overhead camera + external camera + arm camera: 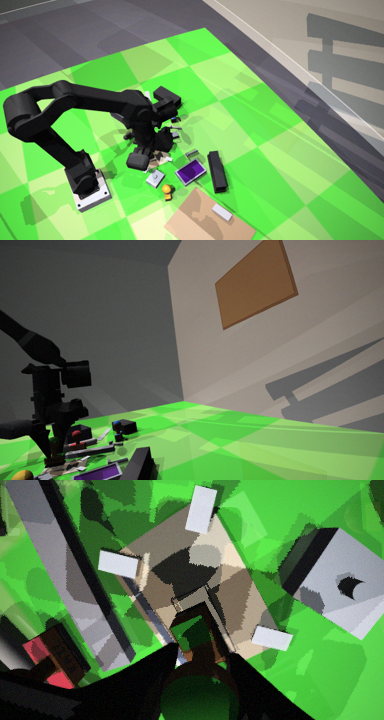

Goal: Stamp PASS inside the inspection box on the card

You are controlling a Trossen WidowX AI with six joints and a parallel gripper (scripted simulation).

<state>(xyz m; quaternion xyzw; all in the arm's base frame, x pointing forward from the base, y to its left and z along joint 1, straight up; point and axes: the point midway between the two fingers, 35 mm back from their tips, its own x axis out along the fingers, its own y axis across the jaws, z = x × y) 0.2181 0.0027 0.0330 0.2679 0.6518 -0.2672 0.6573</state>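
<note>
My gripper tip is 40 mm above the taped card, 20 mm short of it and 10 mm to the left of it. The rest, counted from my gripper tip: green-knobbed PASS stamp right at my gripper tip; grey block 80 mm to the right, 20 mm below, 20 mm behind; grey bar 70 mm ahead, 50 mm to the left, 30 mm below.
</note>
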